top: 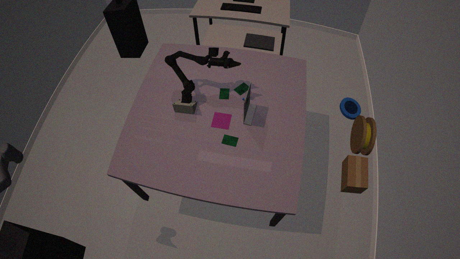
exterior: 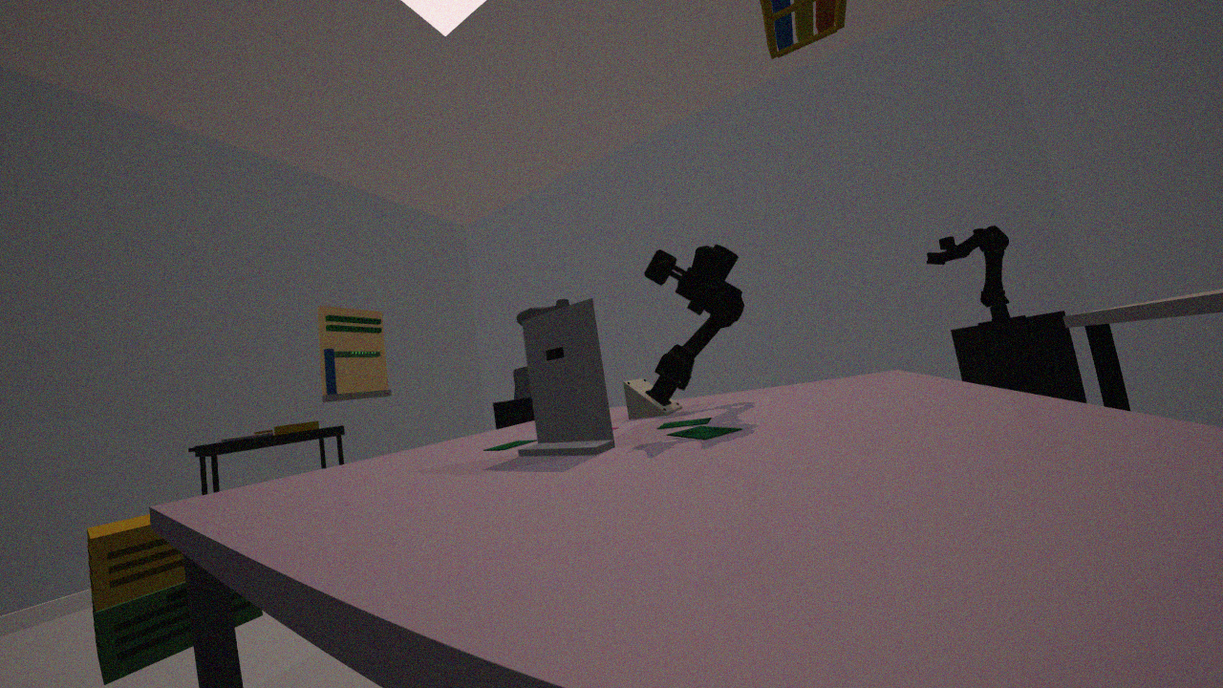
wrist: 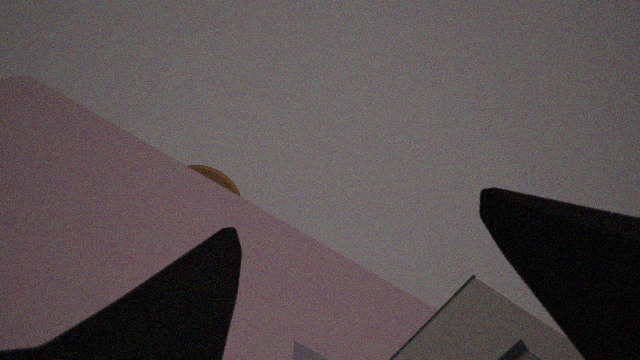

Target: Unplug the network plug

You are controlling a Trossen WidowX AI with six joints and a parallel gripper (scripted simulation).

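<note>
The network plug is 6 cm ahead of my gripper tip, 21 cm to the right of it and 10 cm below it. Round my gripper tip: panel (8 cm ahead, 22 cm to the right, 16 cm below); then magenta marked square (9 cm behind, 29 cm to the right, 27 cm below).
</note>
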